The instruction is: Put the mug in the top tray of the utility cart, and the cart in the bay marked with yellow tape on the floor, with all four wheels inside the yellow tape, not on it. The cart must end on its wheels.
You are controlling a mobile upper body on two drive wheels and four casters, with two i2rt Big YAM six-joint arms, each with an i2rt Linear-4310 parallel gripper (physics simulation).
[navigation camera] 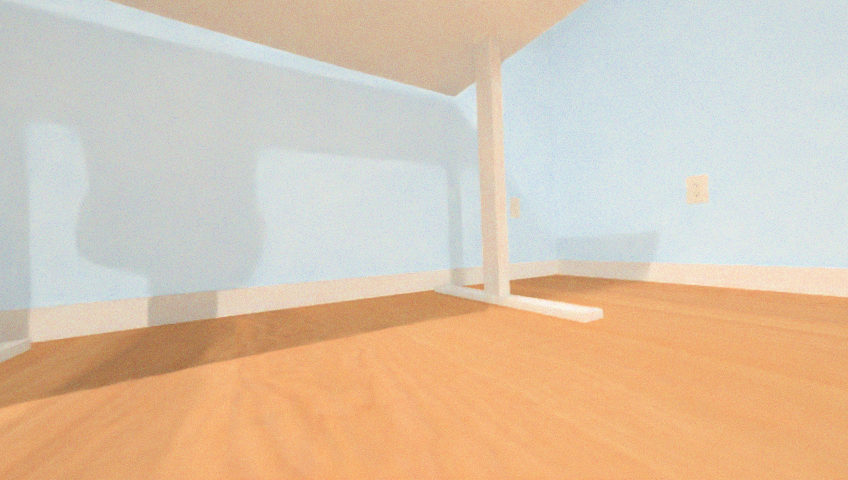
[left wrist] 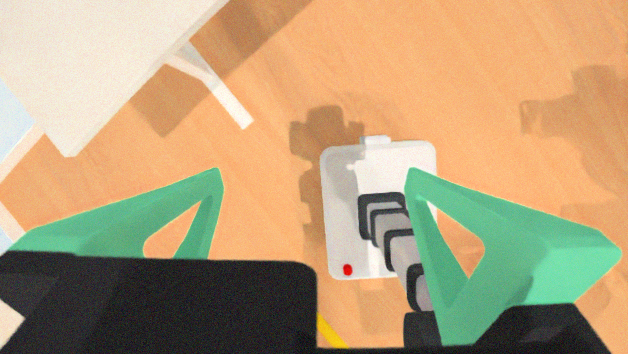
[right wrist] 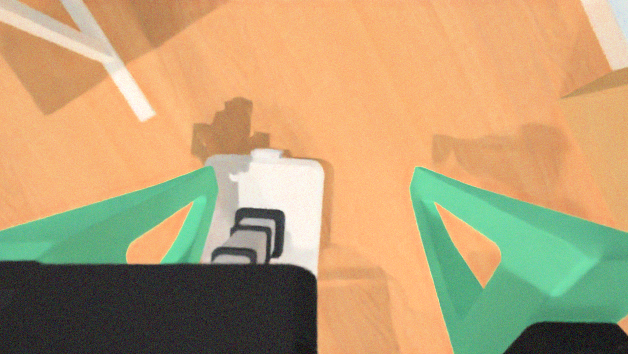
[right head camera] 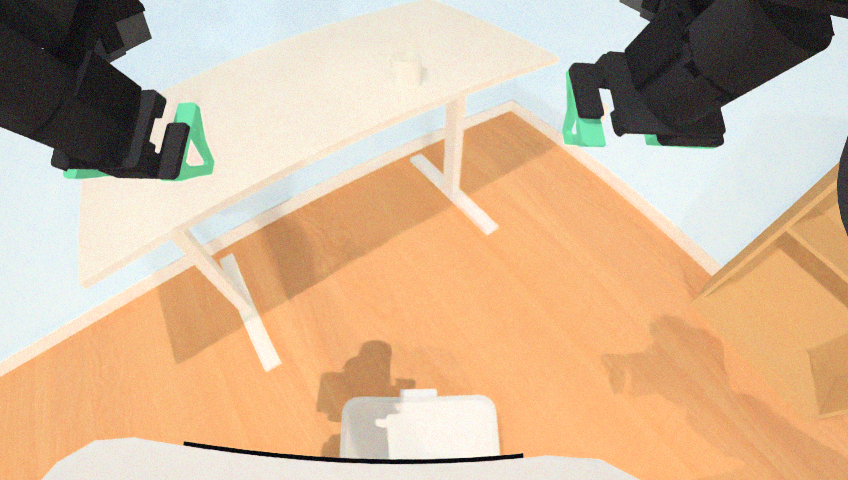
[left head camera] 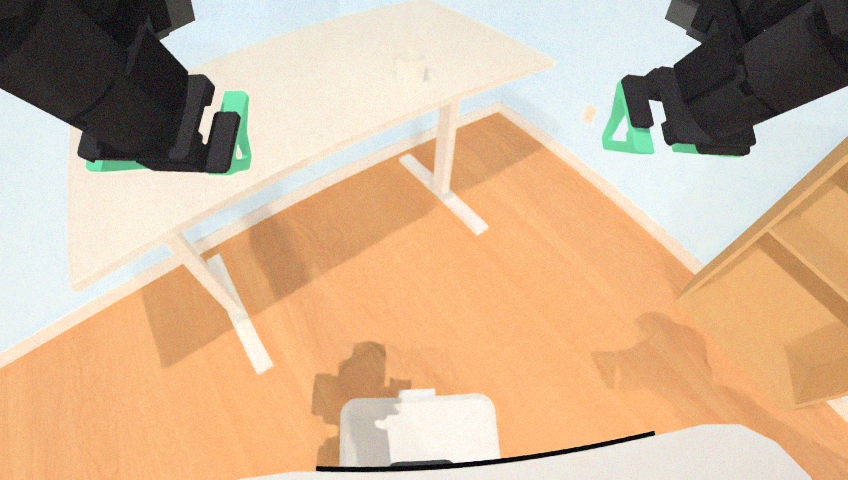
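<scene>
A pale cream mug (left head camera: 410, 71) (right head camera: 408, 71) stands upright on the white table (left head camera: 309, 113) (right head camera: 297, 113), toward its far right part. My left gripper (left head camera: 172, 166) (right head camera: 139, 173) (left wrist: 313, 178) is open and empty; in the head views it overlaps the table's left part, well left of the mug. My right gripper (left head camera: 663, 148) (right head camera: 624, 142) (right wrist: 313, 177) is open and empty, right of the table in the head views. The utility cart does not show in these views. A short piece of yellow tape (left wrist: 332, 331) shows at the bottom of the left wrist view, partly hidden by the gripper body.
The table's legs have long white feet (left head camera: 449, 202) (right head camera: 461, 202) (navigation camera: 553, 308) on the floor. A wooden bookshelf (left head camera: 731, 333) (right head camera: 755, 339) (right wrist: 607, 140) stands at the right. Walls lie behind the table and at the right. My white base (left head camera: 443, 428) (right head camera: 443, 428) is at the bottom of the head views.
</scene>
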